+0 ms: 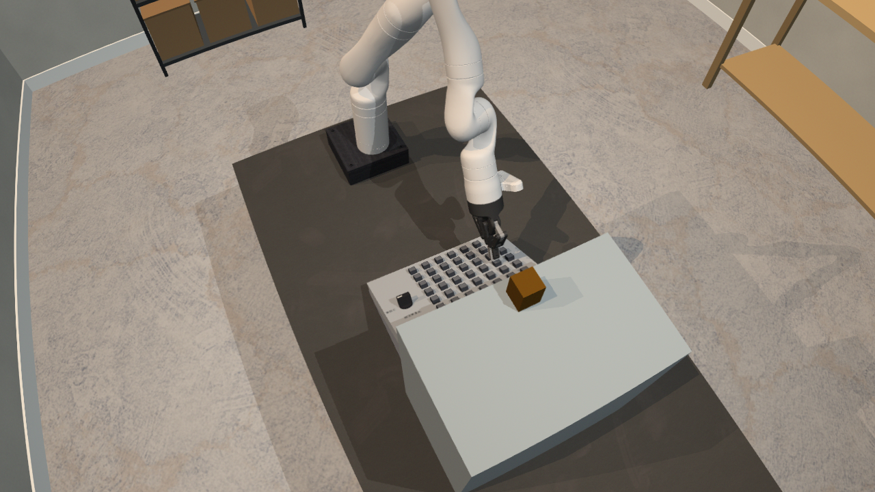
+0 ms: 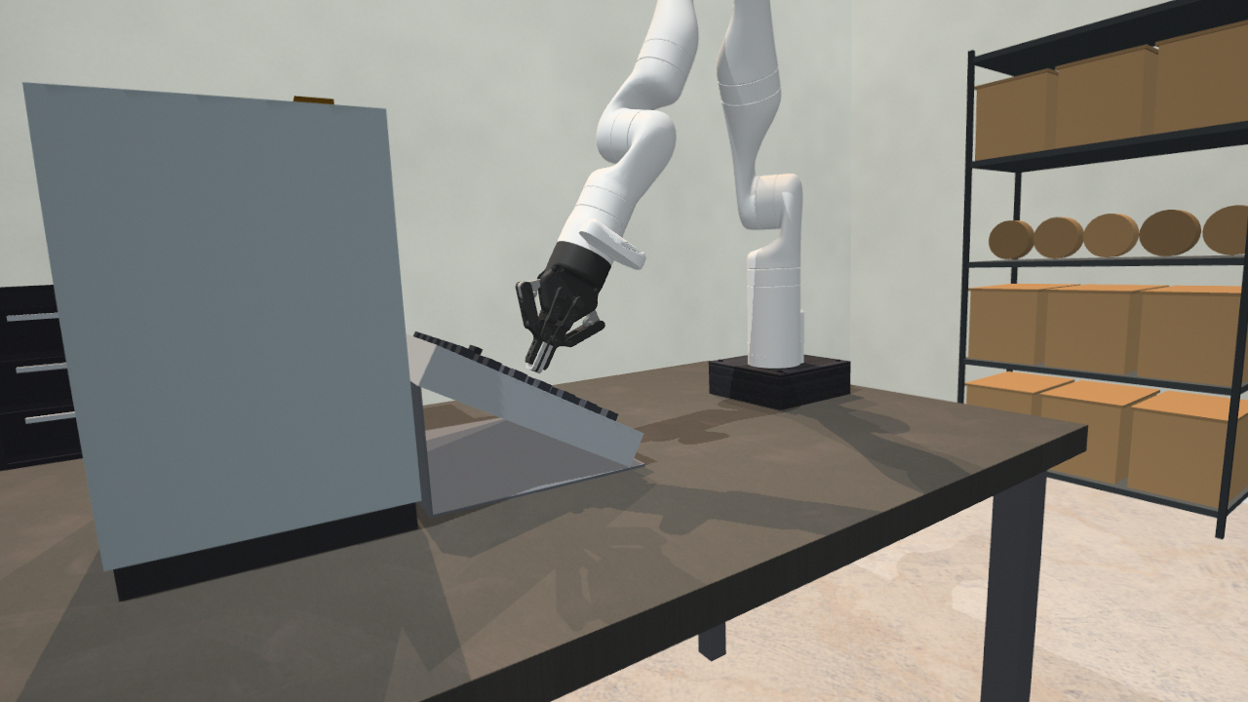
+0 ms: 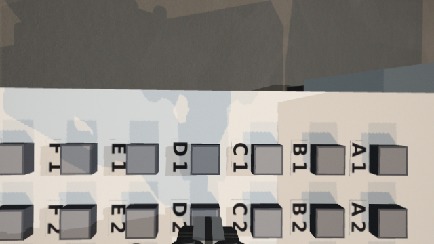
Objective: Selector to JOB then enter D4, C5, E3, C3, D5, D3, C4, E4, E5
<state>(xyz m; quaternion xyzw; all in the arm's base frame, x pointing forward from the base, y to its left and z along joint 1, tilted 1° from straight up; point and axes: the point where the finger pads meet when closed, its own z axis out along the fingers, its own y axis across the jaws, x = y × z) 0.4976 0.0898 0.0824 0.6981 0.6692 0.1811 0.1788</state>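
Now: hand 20 mm past the key E2 and 40 mm above it. The rest, counted from my hand: key E1 (10 mm behind, 40 mm to the left, 40 mm below); then key D1 (10 mm ahead, 40 mm to the left, 30 mm below); then sloped keypad panel (40 mm ahead, 110 mm to the right, 60 mm below).
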